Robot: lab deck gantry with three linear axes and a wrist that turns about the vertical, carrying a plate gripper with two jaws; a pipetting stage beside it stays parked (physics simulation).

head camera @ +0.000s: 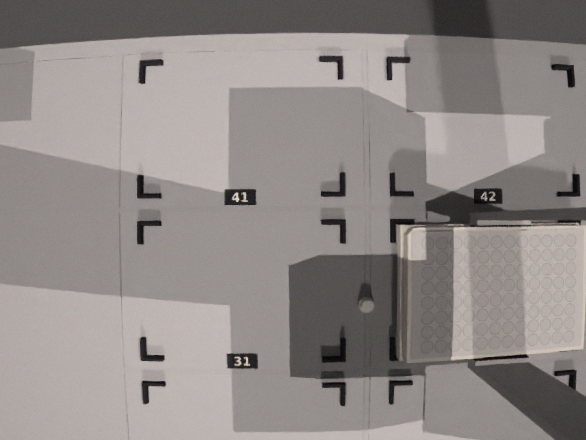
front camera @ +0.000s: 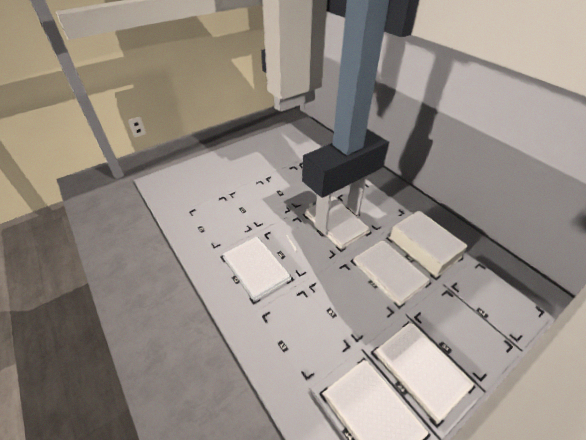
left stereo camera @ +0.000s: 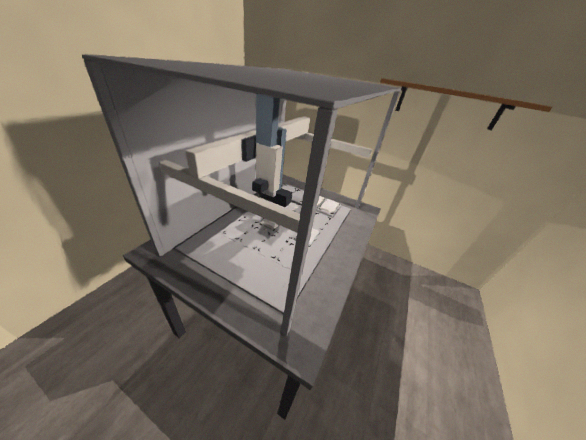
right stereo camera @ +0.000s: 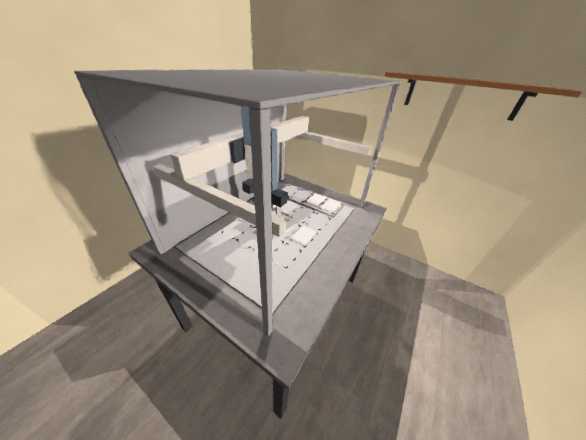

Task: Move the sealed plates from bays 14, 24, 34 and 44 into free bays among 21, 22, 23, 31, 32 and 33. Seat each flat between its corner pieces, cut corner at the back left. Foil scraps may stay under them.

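Seen in the pictures: gripper, fingertip midpoint: [head camera: 495,290] [front camera: 336,221]; robot's base at its link origin: [front camera: 191,212] [right stereo camera: 286,267].
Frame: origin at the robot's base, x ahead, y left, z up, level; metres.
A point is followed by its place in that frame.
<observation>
A sealed plate [front camera: 345,226] @[x 0.256, y 0.257, z 0.016 m] [head camera: 550,300] @[x 0.263, y 0.250, z 0.016 m] lies at bay 32, low at its corner pieces, cut corner at the back left. My gripper [front camera: 341,223] @[x 0.228, y 0.257, z 0.009 m] [head camera: 501,291] @[x 0.228, y 0.257, z 0.009 m] is down over it, jaws against its front and back edges, shut on it. Whether the plate bears fully on the deck is hidden. A second plate [front camera: 391,272] @[x 0.399, y 0.250, z 0.014 m] lies flat at bay 33. In the front view, plates also sit in bay 24 [front camera: 425,370] @[x 0.561, y 0.147, z 0.029 m] and bay 14 [front camera: 375,405] @[x 0.551, y 0.050, z 0.029 m]. Bays 34 and 44 hold no plate. Bays 21, 22, 23 and 31 show their corner pieces without a plate.
A thick block-like box [front camera: 429,240] @[x 0.400, y 0.353, z 0.042 m] stands at bay 43, right behind bay 33. A white plate [front camera: 256,267] @[x 0.235, y 0.040, z 0.014 m] lies at bay 12. A thin pale scrap [front camera: 291,243] @[x 0.218, y 0.137, z 0.005 m] lies near bay 22. A small round tip [head camera: 366,305] @[x 0.144, y 0.248, z 0.004 m] shows between bays 31 and 32 in the head view.
</observation>
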